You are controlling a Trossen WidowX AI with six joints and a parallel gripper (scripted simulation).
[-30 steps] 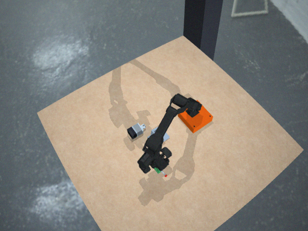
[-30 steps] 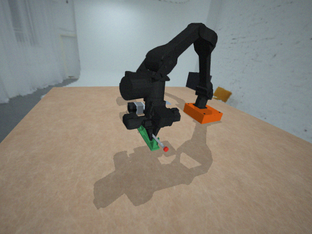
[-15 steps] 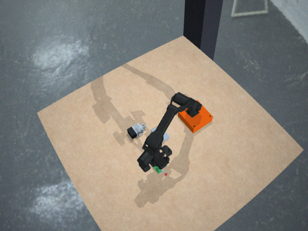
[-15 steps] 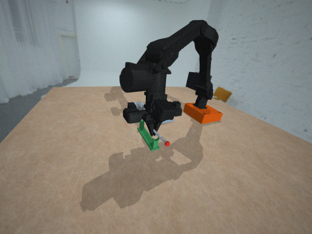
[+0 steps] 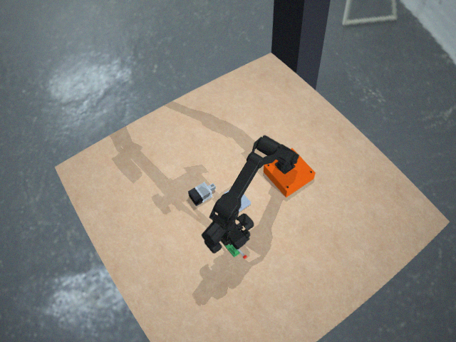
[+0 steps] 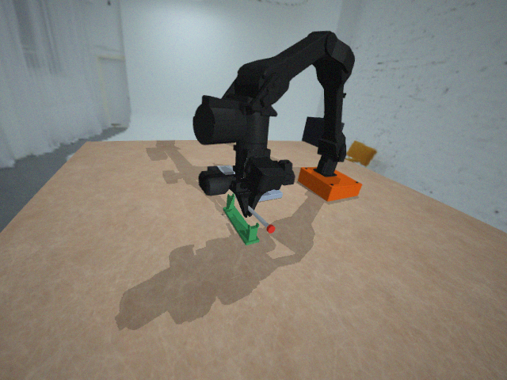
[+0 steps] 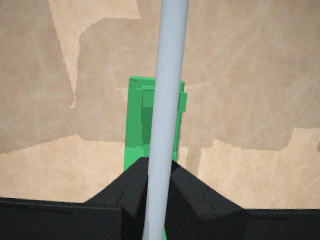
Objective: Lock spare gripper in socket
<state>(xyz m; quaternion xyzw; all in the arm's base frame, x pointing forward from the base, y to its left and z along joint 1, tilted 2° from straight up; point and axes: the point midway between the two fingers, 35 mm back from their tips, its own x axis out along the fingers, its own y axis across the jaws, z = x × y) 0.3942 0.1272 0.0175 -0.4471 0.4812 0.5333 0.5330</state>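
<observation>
My gripper tip is now 30 mm to the left of the green cradle and 20 mm above it. From my gripper tip the other things lie so: spare gripper: 260 mm to the right, 60 mm behind, 20 mm below; mount: 140 mm to the right, 120 mm behind, 10 mm above.
</observation>
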